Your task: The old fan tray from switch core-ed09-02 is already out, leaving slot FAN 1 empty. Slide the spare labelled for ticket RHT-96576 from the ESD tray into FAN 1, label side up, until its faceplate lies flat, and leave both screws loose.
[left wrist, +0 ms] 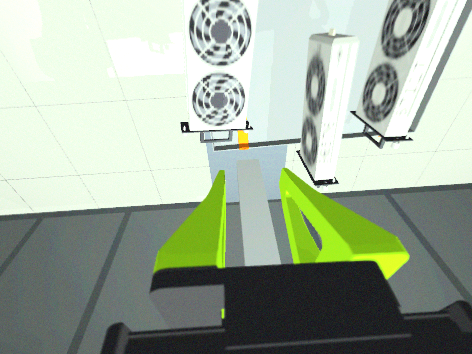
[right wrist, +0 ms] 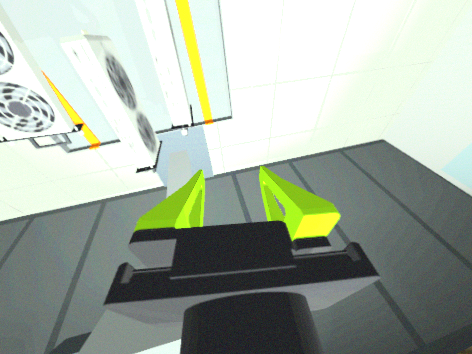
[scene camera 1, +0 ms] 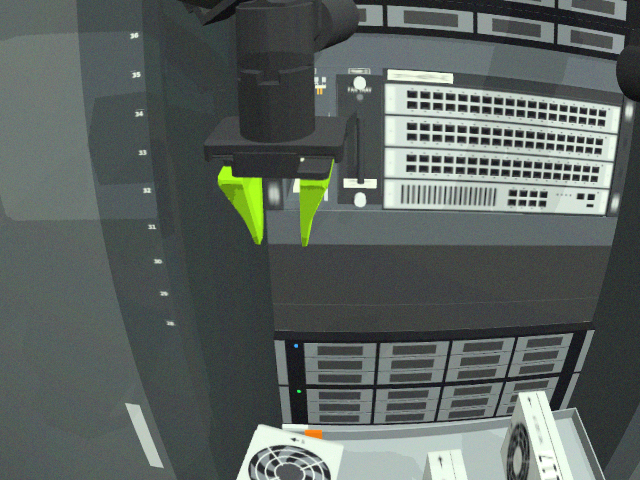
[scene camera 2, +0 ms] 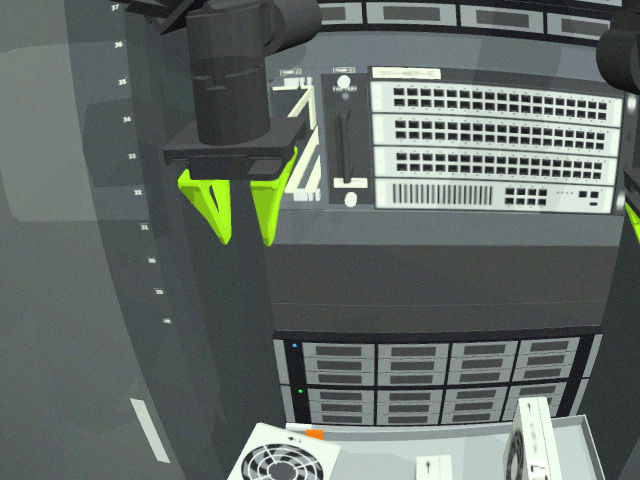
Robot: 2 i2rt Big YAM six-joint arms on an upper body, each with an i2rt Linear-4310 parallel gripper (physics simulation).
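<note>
The middle spare (scene camera 1: 445, 467) (scene camera 2: 434, 469) (left wrist: 340, 100) (right wrist: 102, 90), the one for RHT-96576, stands on its narrow side in the ESD tray (scene camera 1: 480, 439) (scene camera 2: 480, 444) (left wrist: 280, 100) (right wrist: 220, 100); its label is too blurred to read. Slot FAN 1 (scene camera 2: 309, 142) gapes with pale stripes inside; my left wrist and hand partly cover it in scene camera 1. My left gripper (scene camera 1: 281, 243) (scene camera 2: 247, 243) (left wrist: 252, 176) is open and empty, pointing down, its tips lower left of the slot. My right gripper (right wrist: 231, 173) is open and empty; one finger shows at scene camera 2's right edge.
A black fan-tray faceplate (scene camera 1: 347, 149) (scene camera 2: 330, 149) sits right of FAN 1, beside the line cards (scene camera 1: 501, 149) (scene camera 2: 496, 149). A flat spare (scene camera 1: 328, 452) (scene camera 2: 326, 452) (left wrist: 218, 65) lies left in the ESD tray; another (scene camera 1: 537, 434) (scene camera 2: 538, 439) (left wrist: 400, 60) (right wrist: 170, 70) stands right.
</note>
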